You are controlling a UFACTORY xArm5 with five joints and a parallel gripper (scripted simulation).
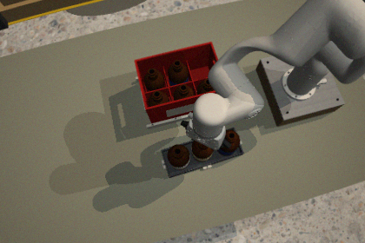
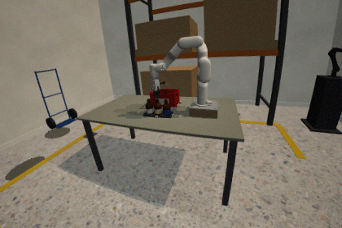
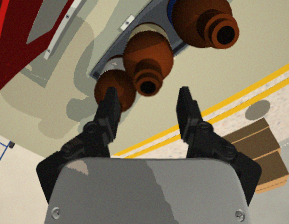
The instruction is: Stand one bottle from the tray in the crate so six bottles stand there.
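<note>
My hand is 18 cm above the dark tray. The rest, counted from my hand: crate: 4 cm ahead, 23 cm to the right, 11 cm below.
</note>
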